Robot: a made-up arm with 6 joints. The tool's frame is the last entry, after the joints.
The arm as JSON. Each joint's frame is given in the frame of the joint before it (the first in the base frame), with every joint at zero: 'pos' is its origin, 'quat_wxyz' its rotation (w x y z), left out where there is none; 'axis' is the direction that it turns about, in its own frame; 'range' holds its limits. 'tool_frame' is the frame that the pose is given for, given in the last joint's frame.
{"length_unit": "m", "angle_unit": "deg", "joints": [
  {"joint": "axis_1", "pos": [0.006, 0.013, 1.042], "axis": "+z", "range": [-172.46, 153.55]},
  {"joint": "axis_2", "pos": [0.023, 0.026, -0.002], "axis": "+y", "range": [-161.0, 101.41]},
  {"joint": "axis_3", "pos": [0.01, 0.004, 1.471], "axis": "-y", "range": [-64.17, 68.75]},
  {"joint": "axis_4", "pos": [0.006, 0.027, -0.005], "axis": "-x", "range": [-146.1, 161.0]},
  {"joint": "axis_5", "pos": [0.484, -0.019, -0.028], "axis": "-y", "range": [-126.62, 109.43]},
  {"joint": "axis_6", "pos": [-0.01, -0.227, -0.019], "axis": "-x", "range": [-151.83, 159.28]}
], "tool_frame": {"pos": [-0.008, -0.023, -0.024], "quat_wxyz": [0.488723, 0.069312, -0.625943, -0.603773]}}
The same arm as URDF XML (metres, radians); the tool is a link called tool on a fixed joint. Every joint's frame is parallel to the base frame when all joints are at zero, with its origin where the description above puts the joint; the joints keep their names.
<robot name="arm">
<link name="base_link"/>
<link name="link1"/>
<link name="link2"/>
<link name="link3"/>
<link name="link4"/>
<link name="link5"/>
<link name="link6"/>
<link name="tool"/>
<joint name="axis_1" type="revolute"><parent link="base_link"/><child link="link1"/><origin xyz="0.006 0.013 1.042" rpy="0 0 0"/><axis xyz="0 0 1"/><limit lower="-3.01" upper="2.68"/></joint>
<joint name="axis_2" type="revolute"><parent link="link1"/><child link="link2"/><origin xyz="0.023 0.026 -0.002" rpy="0 0 0"/><axis xyz="0 1 0"/><limit lower="-2.81" upper="1.7699"/></joint>
<joint name="axis_3" type="revolute"><parent link="link2"/><child link="link3"/><origin xyz="0.01 0.004 1.471" rpy="0 0 0"/><axis xyz="0 -1 0"/><limit lower="-1.12" upper="1.1999"/></joint>
<joint name="axis_4" type="revolute"><parent link="link3"/><child link="link4"/><origin xyz="0.006 0.027 -0.005" rpy="0 0 0"/><axis xyz="-1 0 0"/><limit lower="-2.5499" upper="2.81"/></joint>
<joint name="axis_5" type="revolute"><parent link="link4"/><child link="link5"/><origin xyz="0.484 -0.019 -0.028" rpy="0 0 0"/><axis xyz="0 -1 0"/><limit lower="-2.2099" upper="1.9099"/></joint>
<joint name="axis_6" type="revolute"><parent link="link5"/><child link="link6"/><origin xyz="-0.01 -0.227 -0.019" rpy="0 0 0"/><axis xyz="-1 0 0"/><limit lower="-2.6499" upper="2.78"/></joint>
<joint name="tool_joint" type="fixed"><parent link="link6"/><child link="tool"/><origin xyz="-0.008 -0.023 -0.024" rpy="1.3248 -0.5564 -2.219"/></joint>
</robot>

